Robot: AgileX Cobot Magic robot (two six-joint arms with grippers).
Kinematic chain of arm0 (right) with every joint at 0, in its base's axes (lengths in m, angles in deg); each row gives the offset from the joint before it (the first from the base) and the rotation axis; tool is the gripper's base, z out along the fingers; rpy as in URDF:
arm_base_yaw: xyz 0 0 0.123 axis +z
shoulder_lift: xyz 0 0 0 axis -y
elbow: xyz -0.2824 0 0.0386 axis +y
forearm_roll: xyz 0.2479 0 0.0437 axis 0.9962 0 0.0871
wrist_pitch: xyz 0 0 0 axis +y
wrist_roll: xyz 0.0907 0 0.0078 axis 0.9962 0 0.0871
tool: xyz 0 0 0 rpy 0 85 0
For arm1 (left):
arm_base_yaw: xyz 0 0 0.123 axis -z
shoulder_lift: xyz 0 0 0 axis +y
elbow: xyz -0.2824 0 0.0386 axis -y
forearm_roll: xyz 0.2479 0 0.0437 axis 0.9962 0 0.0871
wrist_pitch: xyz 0 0 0 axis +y
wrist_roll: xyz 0.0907 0 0.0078 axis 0.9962 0 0.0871
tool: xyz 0 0 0 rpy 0 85 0
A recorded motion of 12 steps. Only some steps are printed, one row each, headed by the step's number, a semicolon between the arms.
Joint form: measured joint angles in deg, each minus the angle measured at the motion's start. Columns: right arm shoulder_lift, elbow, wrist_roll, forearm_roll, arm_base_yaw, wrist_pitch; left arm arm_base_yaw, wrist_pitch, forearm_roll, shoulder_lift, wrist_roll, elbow.
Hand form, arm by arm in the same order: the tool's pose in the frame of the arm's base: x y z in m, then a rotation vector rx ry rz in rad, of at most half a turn. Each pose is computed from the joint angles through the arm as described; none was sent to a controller.
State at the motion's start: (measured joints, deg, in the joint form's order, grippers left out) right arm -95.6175 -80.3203 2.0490 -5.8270 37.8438 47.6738; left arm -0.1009 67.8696 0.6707 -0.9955 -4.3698 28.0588
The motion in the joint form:
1: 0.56 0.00 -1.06 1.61 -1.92 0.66; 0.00 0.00 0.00 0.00 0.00 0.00
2: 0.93 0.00 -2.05 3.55 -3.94 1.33; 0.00 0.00 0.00 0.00 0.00 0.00
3: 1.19 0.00 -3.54 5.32 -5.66 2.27; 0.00 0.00 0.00 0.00 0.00 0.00
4: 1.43 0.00 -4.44 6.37 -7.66 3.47; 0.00 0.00 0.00 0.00 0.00 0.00
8: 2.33 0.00 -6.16 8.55 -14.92 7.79; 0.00 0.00 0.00 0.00 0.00 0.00
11: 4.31 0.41 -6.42 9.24 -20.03 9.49; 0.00 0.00 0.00 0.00 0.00 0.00
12: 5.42 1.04 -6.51 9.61 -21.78 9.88; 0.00 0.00 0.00 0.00 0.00 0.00
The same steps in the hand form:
1: 0.2963 0.2085 0.3029 -0.8177 2.4554 0.1497; -0.0120 0.0010 0.2645 -0.0858 2.1594 -0.0287
2: 0.3005 0.1986 0.3046 -0.7793 2.4783 0.1681; -0.0120 0.0010 0.2645 -0.0858 2.1594 -0.0287
3: 0.3034 0.1902 0.3054 -0.7616 2.4992 0.1809; -0.0120 0.0010 0.2645 -0.0858 2.1594 -0.0287
4: 0.3071 0.1794 0.3059 -0.7325 2.5257 0.1806; -0.0120 0.0010 0.2645 -0.0858 2.1594 -0.0287
8: 0.3180 0.1383 0.3083 -0.6049 2.6178 0.1640; -0.0120 0.0010 0.2645 -0.0858 2.1594 -0.0287
11: 0.3196 0.1075 0.3169 -0.4897 2.6411 0.1507; -0.0120 0.0010 0.2645 -0.0858 2.1594 -0.0287
12: 0.3175 0.0967 0.3199 -0.4486 2.6458 0.1495; -0.0120 0.0010 0.2645 -0.0858 2.1594 -0.0287

